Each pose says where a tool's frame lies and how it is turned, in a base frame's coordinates. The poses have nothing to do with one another.
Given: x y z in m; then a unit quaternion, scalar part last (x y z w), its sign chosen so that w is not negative.
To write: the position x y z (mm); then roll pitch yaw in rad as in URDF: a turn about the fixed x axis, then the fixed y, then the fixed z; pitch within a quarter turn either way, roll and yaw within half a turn. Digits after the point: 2 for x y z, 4 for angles.
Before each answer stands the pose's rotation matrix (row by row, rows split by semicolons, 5 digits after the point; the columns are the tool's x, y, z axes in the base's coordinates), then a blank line. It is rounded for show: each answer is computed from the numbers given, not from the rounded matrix.
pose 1, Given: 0.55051, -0.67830, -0.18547, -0.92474, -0.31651, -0.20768, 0.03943
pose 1, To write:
0.71338 0.60175 0.35914; 0.56900 -0.79654 0.20439; 0.40906 0.05854 -0.91063

550.51, -678.30, -185.47, 3.0774, -0.4214, 0.6733
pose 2, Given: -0.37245, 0.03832, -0.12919, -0.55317, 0.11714, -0.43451, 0.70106
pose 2, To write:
0.59496 0.47964 0.64496; -0.73883 0.01041 0.67381; 0.31647 -0.87741 0.36056

-372.45, 38.32, -129.19, -1.1809, -0.3220, -0.8928
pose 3, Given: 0.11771, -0.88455, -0.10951, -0.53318, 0.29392, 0.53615, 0.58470
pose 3, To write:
0.25231 -0.94040 -0.22802; 0.31355 -0.14347 0.93867; -0.91544 -0.30833 0.25866

117.71, -884.55, -109.51, -0.8728, 1.1566, 0.8932
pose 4, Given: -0.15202, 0.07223, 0.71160, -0.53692, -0.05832, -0.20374, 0.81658
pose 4, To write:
0.91018 0.39537 0.12354; -0.27011 0.34041 0.90064; 0.31403 -0.85311 0.41663

-152.02, 72.23, 711.60, -1.1165, -0.3194, -0.2885
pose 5, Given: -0.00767, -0.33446, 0.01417, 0.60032, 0.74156, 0.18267, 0.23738
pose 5, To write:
-0.16654 0.80361 0.57138; 0.97706 0.21251 -0.01409; -0.13274 0.55592 -0.82057

-7.67, -334.46, 14.17, 2.5461, 0.1331, 1.7396
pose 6, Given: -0.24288, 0.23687, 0.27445, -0.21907, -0.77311, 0.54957, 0.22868
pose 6, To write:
-0.79943 0.08738 -0.59437; 0.59007 0.29997 -0.74955; 0.11280 -0.94994 -0.29137

-242.88, 236.87, 274.45, -1.8684, -0.1130, 2.5057
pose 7, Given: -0.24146, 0.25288, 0.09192, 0.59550, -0.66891, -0.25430, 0.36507
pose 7, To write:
-0.02421 -0.61099 -0.79126; -0.98234 0.16143 -0.09459; 0.18553 0.77500 -0.60411

-241.46, 252.88, 91.92, 2.2329, -0.1866, -1.5954
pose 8, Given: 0.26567, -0.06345, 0.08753, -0.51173, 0.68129, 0.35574, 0.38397
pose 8, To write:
-0.18141 -0.97045 0.15910; -0.42408 0.22317 0.87770; -0.88727 0.09175 -0.45204

265.67, -63.45, 87.53, 2.9414, 1.0914, -1.9750
